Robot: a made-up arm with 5 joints.
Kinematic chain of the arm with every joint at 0, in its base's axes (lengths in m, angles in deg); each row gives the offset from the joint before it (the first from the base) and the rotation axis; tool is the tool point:
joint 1: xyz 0 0 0.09 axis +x
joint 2: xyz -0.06 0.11 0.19 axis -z
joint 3: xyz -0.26 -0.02 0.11 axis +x
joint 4: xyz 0 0.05 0.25 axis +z
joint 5: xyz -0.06 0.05 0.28 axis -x
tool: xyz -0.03 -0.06 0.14
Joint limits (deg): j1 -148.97..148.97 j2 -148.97..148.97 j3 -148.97..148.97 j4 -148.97..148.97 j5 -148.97..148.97
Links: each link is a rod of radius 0.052 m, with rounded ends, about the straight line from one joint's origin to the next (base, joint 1, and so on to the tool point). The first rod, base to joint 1, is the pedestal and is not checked.
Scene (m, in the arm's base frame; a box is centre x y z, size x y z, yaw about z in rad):
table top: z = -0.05
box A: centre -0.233 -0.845 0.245 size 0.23 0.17 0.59 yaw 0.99
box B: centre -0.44 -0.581 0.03 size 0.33 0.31 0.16 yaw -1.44
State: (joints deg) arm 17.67 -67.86 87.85 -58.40 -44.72
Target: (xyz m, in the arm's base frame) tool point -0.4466 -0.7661 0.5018
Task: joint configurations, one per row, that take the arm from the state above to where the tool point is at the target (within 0.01 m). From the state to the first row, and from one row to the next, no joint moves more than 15 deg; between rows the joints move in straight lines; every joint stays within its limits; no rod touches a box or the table.
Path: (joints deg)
1: 17.73 -59.10 73.64 -53.35 -55.21
2: 17.78 -50.33 59.43 -48.31 -65.70
3: 17.84 -41.57 45.22 -43.26 -76.19
4: 17.89 -32.80 31.01 -38.22 -86.68
5: 17.95 -24.04 16.80 -33.17 -97.17
6: 18.00 -15.27 2.59 -28.13 -107.66
7: 24.53 -6.33 16.76 -37.84 -94.52
8: 31.05 2.62 30.94 -47.55 -81.39
9: 37.58 11.56 45.11 -57.27 -68.26
10: 44.10 20.50 59.28 -66.98 -55.12
11: 44.85 15.11 53.24 -63.51 -44.47
12: 45.60 9.71 47.21 -60.03 -33.82
13: 46.35 4.32 41.17 -56.56 -23.16

